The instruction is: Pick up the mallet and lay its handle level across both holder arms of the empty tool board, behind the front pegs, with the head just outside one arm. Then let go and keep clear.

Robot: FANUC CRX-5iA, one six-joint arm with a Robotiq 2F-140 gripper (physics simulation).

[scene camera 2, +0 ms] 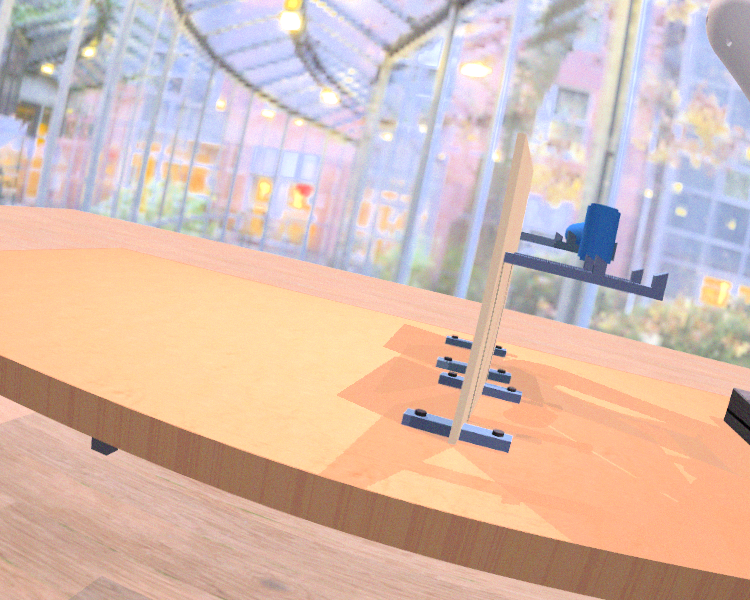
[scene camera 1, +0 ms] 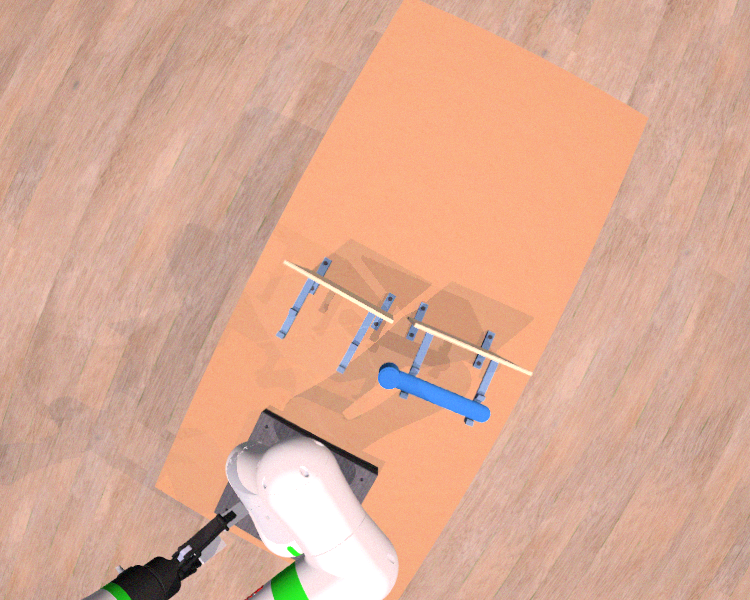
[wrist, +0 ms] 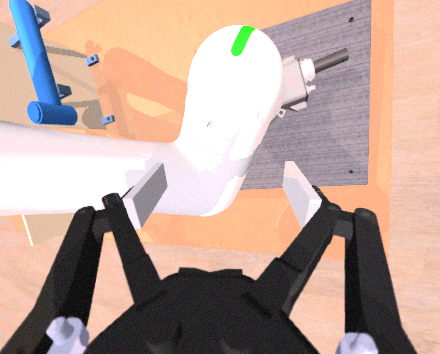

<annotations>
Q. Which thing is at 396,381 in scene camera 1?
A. A blue mallet.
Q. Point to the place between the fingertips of the gripper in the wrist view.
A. At 223,174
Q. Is the gripper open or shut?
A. Open.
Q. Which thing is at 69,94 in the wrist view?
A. A tool board.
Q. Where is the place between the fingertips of the gripper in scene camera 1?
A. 232,524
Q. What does the gripper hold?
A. Nothing.
</annotations>
